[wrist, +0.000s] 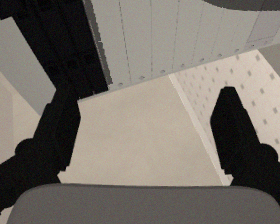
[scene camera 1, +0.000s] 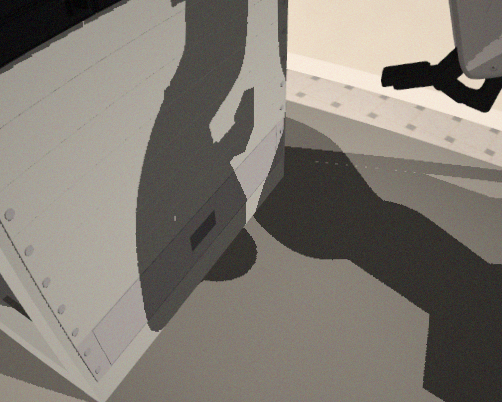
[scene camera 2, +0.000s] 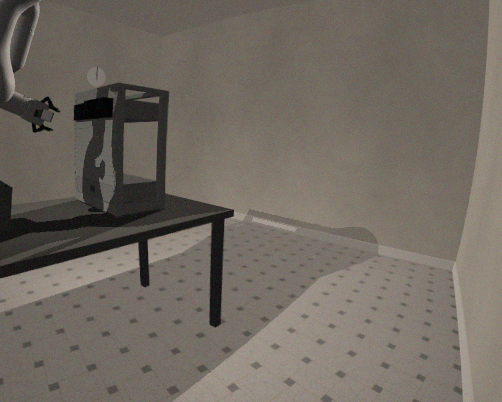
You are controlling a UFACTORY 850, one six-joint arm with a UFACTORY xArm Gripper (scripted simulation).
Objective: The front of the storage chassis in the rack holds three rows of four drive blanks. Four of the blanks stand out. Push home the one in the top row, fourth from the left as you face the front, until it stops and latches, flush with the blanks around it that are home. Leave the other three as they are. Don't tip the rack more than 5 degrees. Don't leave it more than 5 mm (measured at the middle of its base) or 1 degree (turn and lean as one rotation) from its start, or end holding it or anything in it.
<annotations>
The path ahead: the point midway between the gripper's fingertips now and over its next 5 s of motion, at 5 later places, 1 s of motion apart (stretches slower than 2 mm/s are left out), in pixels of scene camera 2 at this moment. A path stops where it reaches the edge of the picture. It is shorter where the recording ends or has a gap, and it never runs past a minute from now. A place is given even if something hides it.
The gripper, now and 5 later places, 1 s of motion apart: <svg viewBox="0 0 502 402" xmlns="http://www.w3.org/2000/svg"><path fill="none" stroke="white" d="M55 120L60 104L67 105L74 106L92 100L98 100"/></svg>
</annotations>
